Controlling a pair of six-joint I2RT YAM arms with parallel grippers.
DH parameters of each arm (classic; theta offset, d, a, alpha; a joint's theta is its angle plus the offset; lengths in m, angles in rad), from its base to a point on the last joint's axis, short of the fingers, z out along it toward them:
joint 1: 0 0.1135 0.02 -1.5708
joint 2: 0 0 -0.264 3.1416
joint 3: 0.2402 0 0.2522 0
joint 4: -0.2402 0 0.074 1.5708
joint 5: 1.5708 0 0 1.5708
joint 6: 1.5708 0.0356 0 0
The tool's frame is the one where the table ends.
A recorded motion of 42 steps. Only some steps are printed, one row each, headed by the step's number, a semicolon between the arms.
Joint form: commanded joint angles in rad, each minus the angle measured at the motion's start. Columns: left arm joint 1, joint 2, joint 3, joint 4, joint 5, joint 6; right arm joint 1, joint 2, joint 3, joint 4, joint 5, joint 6.
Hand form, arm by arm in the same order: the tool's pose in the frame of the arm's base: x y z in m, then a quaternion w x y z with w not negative. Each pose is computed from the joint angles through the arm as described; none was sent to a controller.
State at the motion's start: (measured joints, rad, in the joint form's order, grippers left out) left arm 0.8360 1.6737 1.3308 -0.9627 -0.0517 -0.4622; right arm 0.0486 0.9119 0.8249 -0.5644 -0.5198 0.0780
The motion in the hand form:
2: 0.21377 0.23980 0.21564 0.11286 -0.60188 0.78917 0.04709; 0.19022 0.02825 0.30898 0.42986 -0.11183 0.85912 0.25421
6: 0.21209 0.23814 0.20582 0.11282 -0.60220 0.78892 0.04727; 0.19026 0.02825 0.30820 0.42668 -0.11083 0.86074 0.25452
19: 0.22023 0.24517 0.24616 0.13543 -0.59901 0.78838 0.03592; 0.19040 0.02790 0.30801 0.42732 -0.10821 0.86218 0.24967
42: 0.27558 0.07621 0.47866 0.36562 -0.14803 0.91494 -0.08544; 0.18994 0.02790 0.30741 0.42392 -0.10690 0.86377 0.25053
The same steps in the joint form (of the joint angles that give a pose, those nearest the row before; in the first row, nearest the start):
2: 0.0011 0.0065 -0.1061 0.0874 0.0011 0.0023; 0.0073 -0.0015 0.0347 0.0008 0.0031 -0.0088
6: 0.0015 0.0065 -0.1461 0.1274 0.0008 0.0019; 0.0072 0.0004 0.0347 -0.0046 0.0030 -0.0084
19: 0.0008 0.0042 0.0095 0.0099 0.0317 0.0023; 0.0072 0.0004 0.0347 -0.0053 0.0145 -0.0084
42: -0.5348 -0.0316 0.8790 -0.4410 0.3063 0.3441; 0.0072 0.0004 0.0347 -0.0126 0.0137 -0.0069

